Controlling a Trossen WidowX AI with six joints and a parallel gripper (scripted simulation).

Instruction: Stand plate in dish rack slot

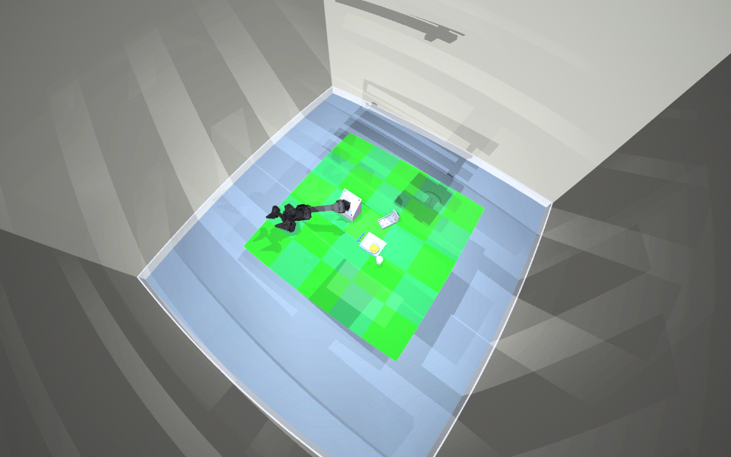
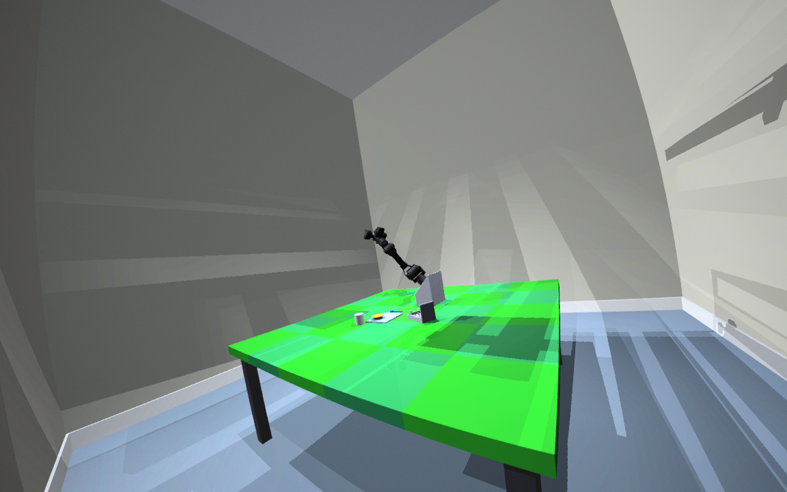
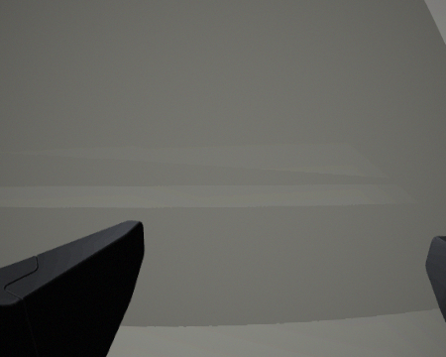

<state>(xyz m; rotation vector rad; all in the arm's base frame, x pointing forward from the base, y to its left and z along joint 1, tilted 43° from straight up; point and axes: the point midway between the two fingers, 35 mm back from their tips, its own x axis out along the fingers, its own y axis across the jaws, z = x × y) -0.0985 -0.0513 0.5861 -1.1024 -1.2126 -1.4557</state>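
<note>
Now: gripper tip 50 cm above the yellow plate, 46 cm short of it and 31 cm to the right of it. Round my gripper tip: blue mat 51 cm below, 44 cm ahead, 34 cm to the left; then white cup 53 cm ahead, 49 cm below, 26 cm to the left; then grey dish rack 55 cm to the left, 49 cm below, 44 cm ahead.
</note>
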